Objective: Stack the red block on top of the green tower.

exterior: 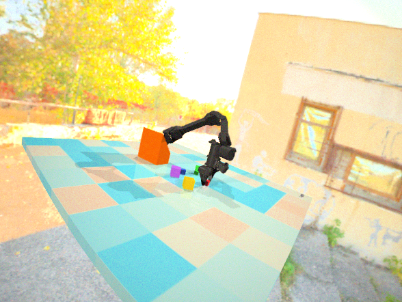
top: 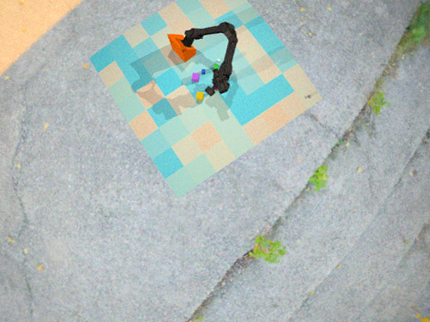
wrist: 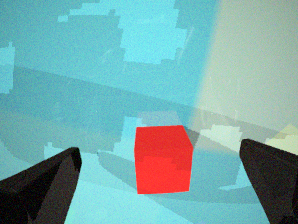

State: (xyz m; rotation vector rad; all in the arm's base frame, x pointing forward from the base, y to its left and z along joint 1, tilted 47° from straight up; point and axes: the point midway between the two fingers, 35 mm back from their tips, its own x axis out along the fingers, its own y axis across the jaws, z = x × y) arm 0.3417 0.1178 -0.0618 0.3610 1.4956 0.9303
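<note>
Now: gripper tip 1 cm below the small red block. Round my gripper tip: purple block: 14 cm behind, 9 cm to the right, 2 cm above; then small blue block: 15 cm behind, 2 cm to the right, 1 cm above; then yellow block: 13 cm to the right, 2 cm above.
</note>
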